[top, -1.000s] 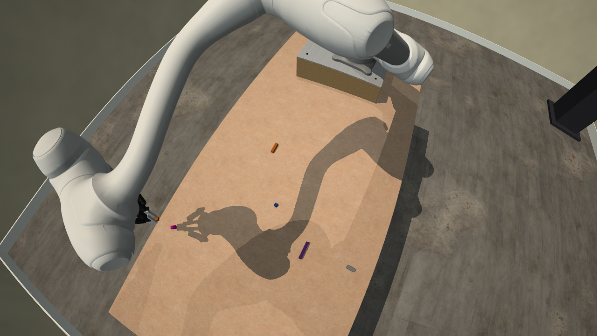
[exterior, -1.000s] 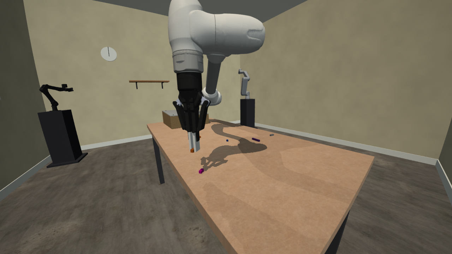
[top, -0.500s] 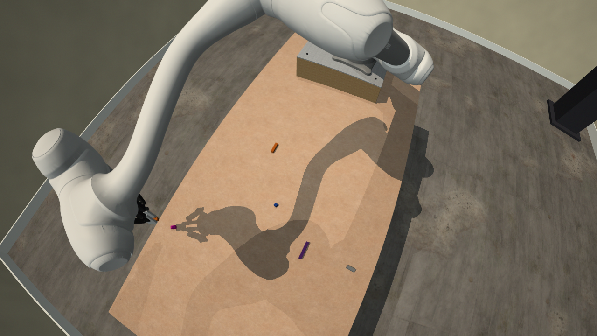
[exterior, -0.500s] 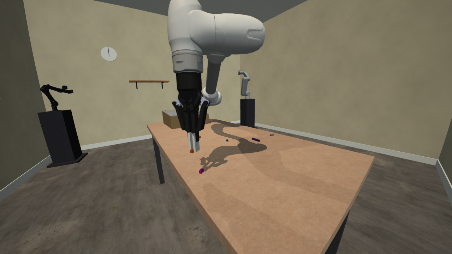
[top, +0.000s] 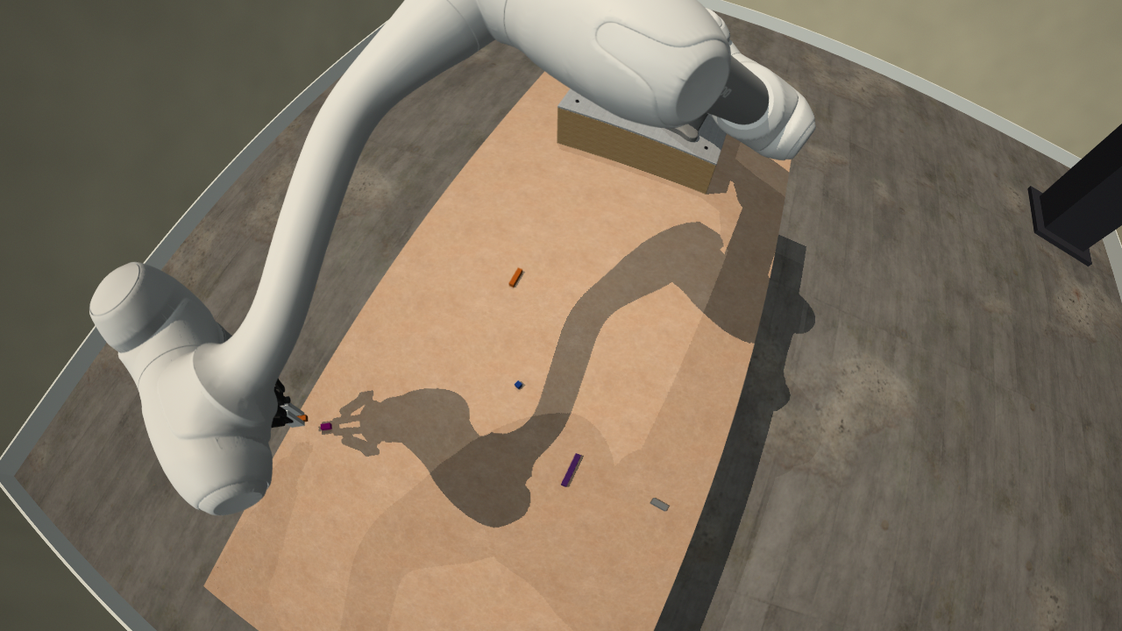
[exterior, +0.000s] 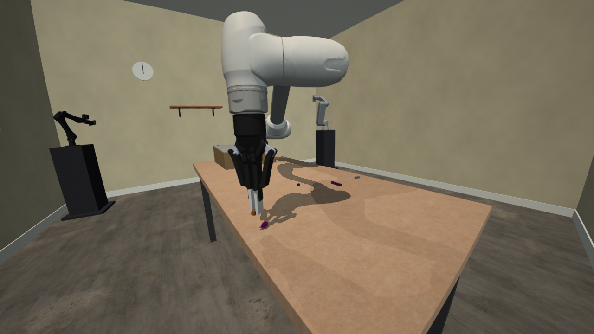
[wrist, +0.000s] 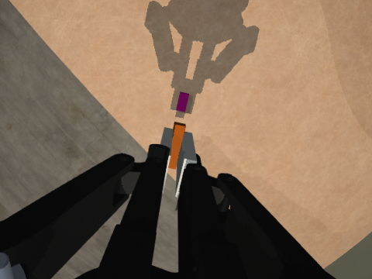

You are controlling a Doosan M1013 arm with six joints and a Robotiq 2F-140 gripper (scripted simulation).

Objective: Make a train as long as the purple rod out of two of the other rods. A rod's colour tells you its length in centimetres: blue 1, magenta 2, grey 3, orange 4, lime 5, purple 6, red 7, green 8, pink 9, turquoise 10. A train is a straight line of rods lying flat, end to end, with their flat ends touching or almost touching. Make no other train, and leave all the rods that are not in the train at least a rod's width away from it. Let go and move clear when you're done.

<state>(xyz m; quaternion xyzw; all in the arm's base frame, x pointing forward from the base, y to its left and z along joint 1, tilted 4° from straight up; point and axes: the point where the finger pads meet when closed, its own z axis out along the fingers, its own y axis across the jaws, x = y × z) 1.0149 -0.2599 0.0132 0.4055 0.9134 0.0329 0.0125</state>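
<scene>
Now: the magenta rod 20 mm behind my hand, 20 mm to the left of it and 90 mm below it. Also, from my hand: purple rod: 200 mm behind, 440 mm to the left, 90 mm below; blue rod: 290 mm behind, 290 mm to the left, 90 mm below; orange rod: 30 mm below.
</scene>
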